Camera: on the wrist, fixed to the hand. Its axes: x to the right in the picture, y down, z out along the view.
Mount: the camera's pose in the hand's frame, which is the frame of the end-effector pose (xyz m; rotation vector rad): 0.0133 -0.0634 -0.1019 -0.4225 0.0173 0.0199
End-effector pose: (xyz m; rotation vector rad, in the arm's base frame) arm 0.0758 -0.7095 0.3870 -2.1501 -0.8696 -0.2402
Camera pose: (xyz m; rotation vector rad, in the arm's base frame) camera 0.0553 -0.7486 0.4994 -2.5390 -0.8433 -0.4663
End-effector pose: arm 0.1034 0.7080 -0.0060 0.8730 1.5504 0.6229
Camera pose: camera -0.0088 0.6909 -0.0473 0.5631 1.3565 0.9332
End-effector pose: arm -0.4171 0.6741 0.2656 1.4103 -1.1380 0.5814
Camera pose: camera -0.3292 0.7568 0.2687 1.0294 -1.1808 0.3392
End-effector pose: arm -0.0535 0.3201 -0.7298 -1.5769 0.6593 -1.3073
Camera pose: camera -0.1563 0.3013 -0.6692 -1.8887 1.0090 -1.2203
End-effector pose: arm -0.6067 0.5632 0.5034 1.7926 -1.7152 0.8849
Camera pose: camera -0.5552 0.6348 0.5858 1.4831 -1.7541 0.4938
